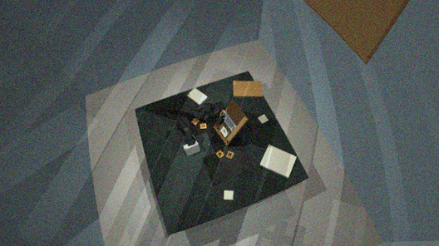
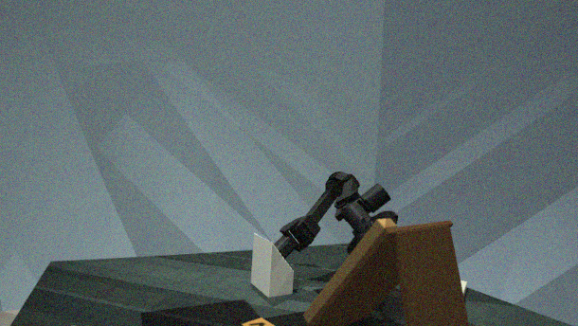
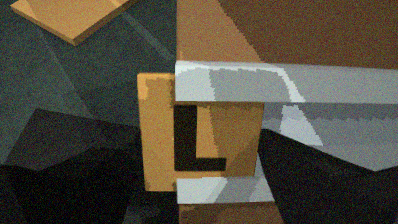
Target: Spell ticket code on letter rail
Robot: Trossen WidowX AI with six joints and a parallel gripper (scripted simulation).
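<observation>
Now: gripper tip 20 mm past the white ticket, 130 mm to the left of it and 90 mm above it. From my gripper tip the other things lie so: flat orange panel: 350 mm ahead, 310 mm to the left, 150 mm below; then orange letter tile: right at my gripper tip; then yellow letter tile: 110 mm behind, 310 mm to the right, 150 mm below.
</observation>
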